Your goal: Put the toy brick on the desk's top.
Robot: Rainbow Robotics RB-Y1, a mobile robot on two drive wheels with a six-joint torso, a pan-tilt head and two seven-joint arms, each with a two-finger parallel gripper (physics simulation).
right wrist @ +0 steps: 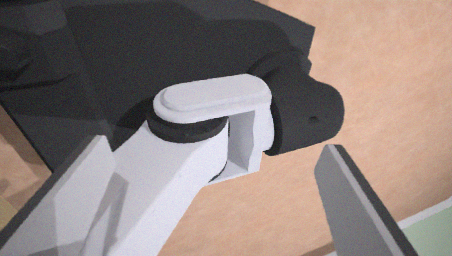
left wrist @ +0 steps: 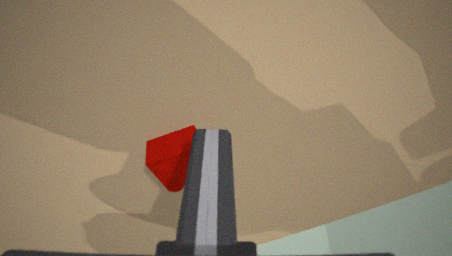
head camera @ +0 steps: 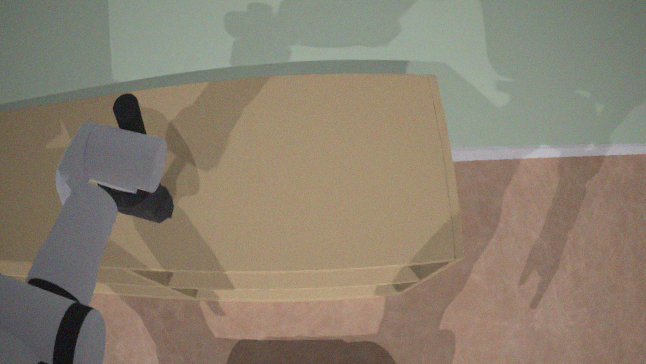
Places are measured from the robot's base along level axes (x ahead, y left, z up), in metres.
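Where they show: left gripper, between the fingertips: (left wrist: pixel 212 142); right gripper, between the fingertips: (right wrist: pixel 215 153).
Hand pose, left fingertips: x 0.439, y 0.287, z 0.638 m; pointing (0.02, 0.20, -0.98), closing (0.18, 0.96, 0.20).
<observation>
After its pixels a point has its place.
A red toy brick (left wrist: pixel 168 158) {y 0.260, x 0.451, z 0.630 m} lies on the tan desk top (left wrist: pixel 316 53) {y 0.356, x 0.418, z 0.611 m} (head camera: pixel 316 180) {y -0.015, x 0.497, z 0.611 m}. In the left wrist view it sits just left of my left gripper (left wrist: pixel 210 141) {y 0.287, x 0.439, z 0.638 m}, partly hidden behind the fingers. The fingers are shut together with nothing between them. In the head view the left gripper (head camera: pixel 150 206) {y 0.287, x 0.439, z 0.638 m} hangs low over the desk's left part, and the arm hides the brick there. My right gripper (right wrist: pixel 215 153) {y -0.218, x -0.199, z 0.535 m} is open and empty, down beside the robot's body, away from the desk.
The desk stands against a green wall (head camera: pixel 542 90) {y -0.630, x 0.794, z 0.467 m}. Its right edge (head camera: pixel 445 180) {y -0.243, x 0.492, z 0.611 m} drops to the brown floor (head camera: pixel 565 271) {y -0.907, x 0.353, z 0.001 m}. In the right wrist view, the robot's own dark and white links (right wrist: pixel 196 105) {y -0.097, x -0.236, z 0.318 m} fill the space between the fingers.
</observation>
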